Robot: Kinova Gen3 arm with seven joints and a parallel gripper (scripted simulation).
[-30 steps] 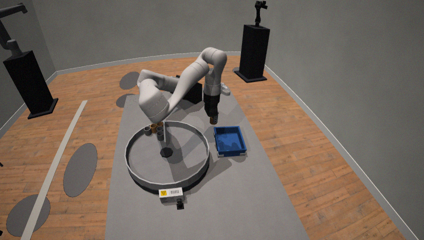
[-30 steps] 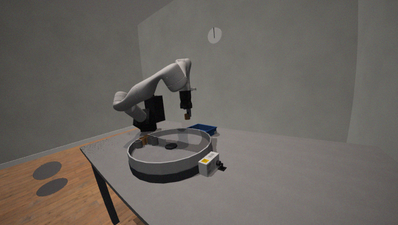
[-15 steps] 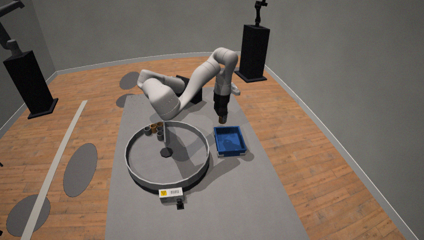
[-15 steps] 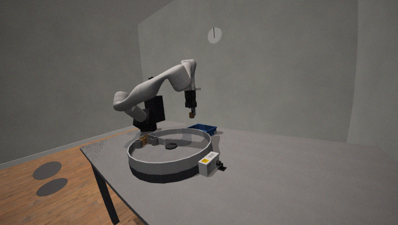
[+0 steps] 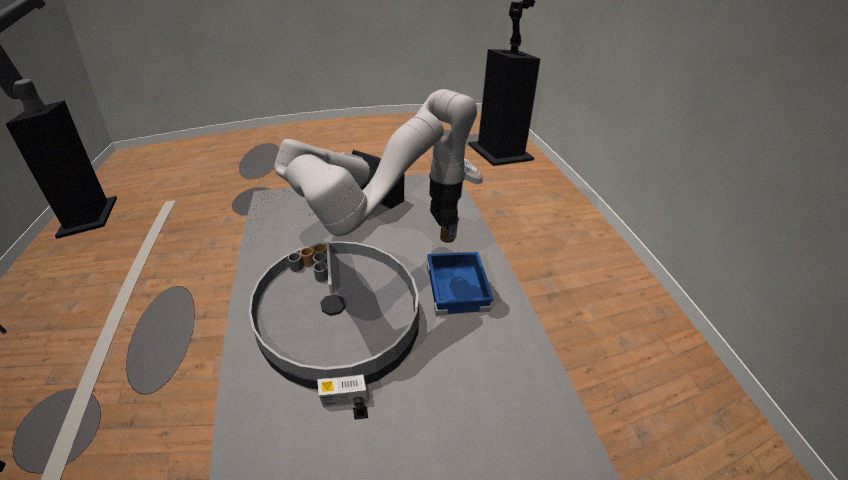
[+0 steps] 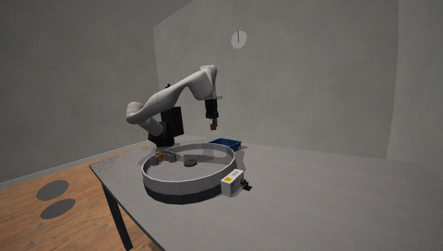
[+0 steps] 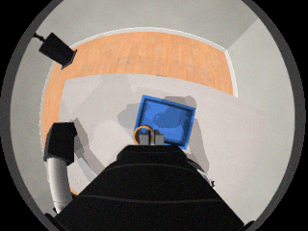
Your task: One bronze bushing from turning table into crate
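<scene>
Now: hand 150 mm above the blue crate, 40 mm short of it and 20 mm to the right of it. From my hand the other things lie so: round grey turning table 330 mm to the right, 120 mm below, 30 mm ahead.
</scene>
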